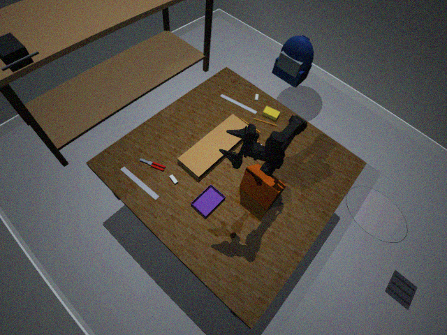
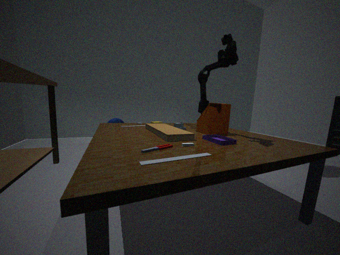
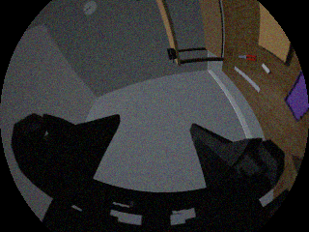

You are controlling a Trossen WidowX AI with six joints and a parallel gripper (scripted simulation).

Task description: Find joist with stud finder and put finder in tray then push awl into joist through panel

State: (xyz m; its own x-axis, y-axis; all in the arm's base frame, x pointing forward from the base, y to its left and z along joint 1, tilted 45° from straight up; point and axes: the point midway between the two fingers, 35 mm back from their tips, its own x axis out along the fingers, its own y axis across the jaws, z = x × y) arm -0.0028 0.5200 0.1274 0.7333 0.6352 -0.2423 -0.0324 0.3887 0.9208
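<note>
The stud finder lies 110 mm ahead of my gripper tip, 430 mm to the right of it and 540 mm below it. From my gripper tip the other things lie so: awl 120 mm ahead, 500 mm to the right, 580 mm below; yellow block 260 mm ahead, 760 mm to the right, 570 mm below; purple tray 10 mm ahead, 30 mm to the left, 570 mm below.
</note>
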